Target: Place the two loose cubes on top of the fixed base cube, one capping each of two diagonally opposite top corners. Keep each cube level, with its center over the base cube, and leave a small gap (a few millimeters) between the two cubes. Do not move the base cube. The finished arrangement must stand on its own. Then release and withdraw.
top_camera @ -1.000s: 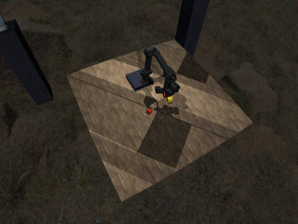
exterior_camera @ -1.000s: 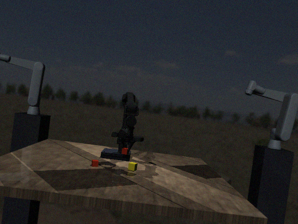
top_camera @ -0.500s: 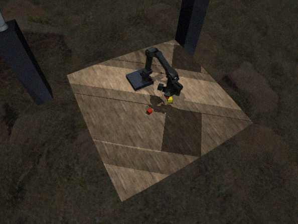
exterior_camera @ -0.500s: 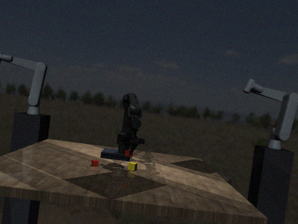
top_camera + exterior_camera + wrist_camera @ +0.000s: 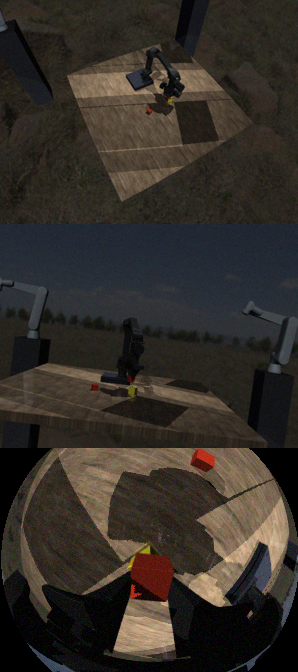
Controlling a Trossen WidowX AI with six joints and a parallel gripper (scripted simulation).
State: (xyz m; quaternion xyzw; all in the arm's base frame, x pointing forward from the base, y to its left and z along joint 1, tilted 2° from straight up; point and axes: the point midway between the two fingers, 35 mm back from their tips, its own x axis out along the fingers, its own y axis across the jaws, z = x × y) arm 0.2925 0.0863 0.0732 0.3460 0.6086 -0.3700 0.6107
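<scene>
The yellow base cube lies 10 mm behind my gripper tip, 20 mm to the left of it and 70 mm below it.
</scene>
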